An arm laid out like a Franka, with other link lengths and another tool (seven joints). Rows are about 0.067 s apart.
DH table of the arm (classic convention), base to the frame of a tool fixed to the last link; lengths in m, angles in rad. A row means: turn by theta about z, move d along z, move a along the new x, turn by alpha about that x. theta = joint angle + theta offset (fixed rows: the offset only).
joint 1: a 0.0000; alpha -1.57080; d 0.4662; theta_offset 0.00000
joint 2: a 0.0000; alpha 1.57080; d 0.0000; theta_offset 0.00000
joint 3: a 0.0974; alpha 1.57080; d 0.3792; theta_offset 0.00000
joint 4: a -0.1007; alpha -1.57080; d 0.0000; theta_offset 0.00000
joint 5: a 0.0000; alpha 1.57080; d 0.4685; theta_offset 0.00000
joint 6: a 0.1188; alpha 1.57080; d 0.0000; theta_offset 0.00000
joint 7: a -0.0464; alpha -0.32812; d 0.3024; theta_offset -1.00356
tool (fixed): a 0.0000; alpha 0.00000; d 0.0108; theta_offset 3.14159
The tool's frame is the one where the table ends.
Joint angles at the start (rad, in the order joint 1, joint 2, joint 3, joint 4, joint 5, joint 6, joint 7):
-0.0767 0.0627 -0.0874 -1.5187 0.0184 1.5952 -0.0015
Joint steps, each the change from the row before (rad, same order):
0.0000 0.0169 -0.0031 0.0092 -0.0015 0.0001 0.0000
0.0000 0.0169 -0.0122 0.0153 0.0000 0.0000 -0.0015
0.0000 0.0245 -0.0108 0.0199 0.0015 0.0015 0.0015
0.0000 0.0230 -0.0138 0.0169 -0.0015 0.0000 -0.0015
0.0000 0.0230 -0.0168 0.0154 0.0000 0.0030 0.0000
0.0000 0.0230 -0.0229 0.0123 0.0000 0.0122 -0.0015
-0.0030 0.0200 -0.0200 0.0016 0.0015 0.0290 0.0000
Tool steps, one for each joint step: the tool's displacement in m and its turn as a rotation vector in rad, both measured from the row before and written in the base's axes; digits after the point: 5 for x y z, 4 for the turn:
0.00407 -0.00303 -0.00630 -0.0019 0.0079 -0.0030
0.00404 -0.00888 -0.00289 -0.0024 0.0019 -0.0105
0.00666 -0.00776 -0.00559 -0.0017 0.0032 -0.0120
0.00457 -0.01058 -0.00634 -0.0048 0.0068 -0.0119
0.00441 -0.01223 -0.00699 -0.0047 0.0051 -0.0163
0.00504 -0.01693 -0.00775 -0.0079 -0.0006 -0.0206
0.00676 -0.01758 -0.01018 -0.0086 -0.0098 -0.0221

